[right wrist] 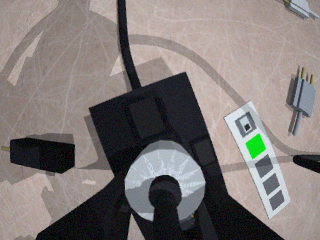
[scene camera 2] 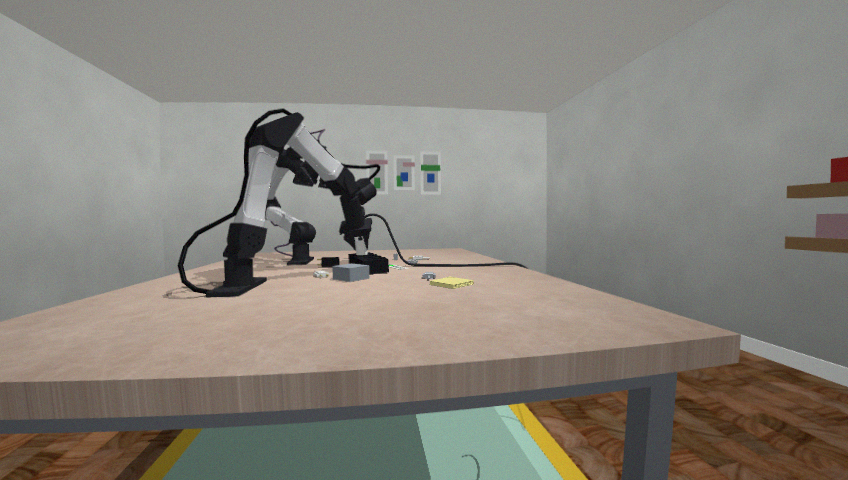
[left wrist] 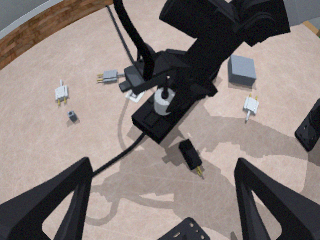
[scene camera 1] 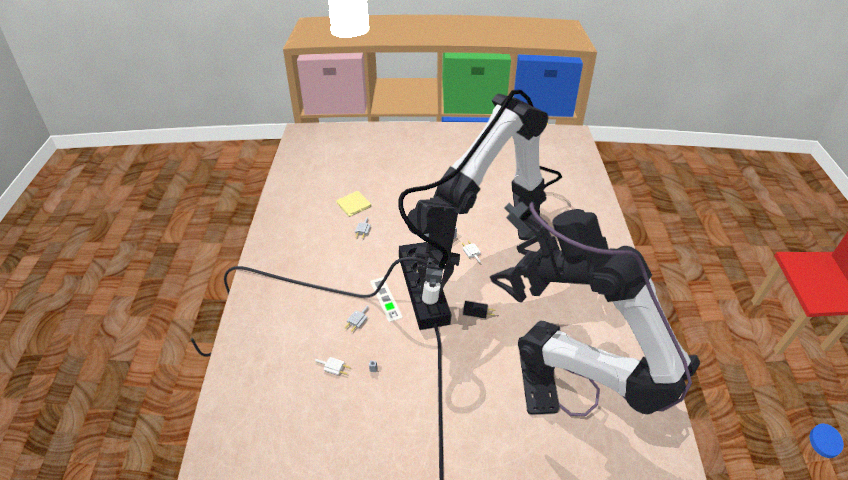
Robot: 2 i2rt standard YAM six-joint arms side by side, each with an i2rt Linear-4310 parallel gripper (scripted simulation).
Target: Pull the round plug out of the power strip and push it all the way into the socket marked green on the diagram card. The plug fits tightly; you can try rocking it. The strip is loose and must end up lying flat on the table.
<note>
In view: my left gripper (left wrist: 163,166), my right gripper (scene camera 2: 361,248), a white round plug (right wrist: 165,169), a diagram card (right wrist: 244,123), a grey box (left wrist: 241,70) and a black plug (right wrist: 58,157).
My right gripper is seen too in the right wrist view (right wrist: 164,170) and in the left wrist view (left wrist: 162,103). The right wrist view does not show the grey box: it is out of frame.
</note>
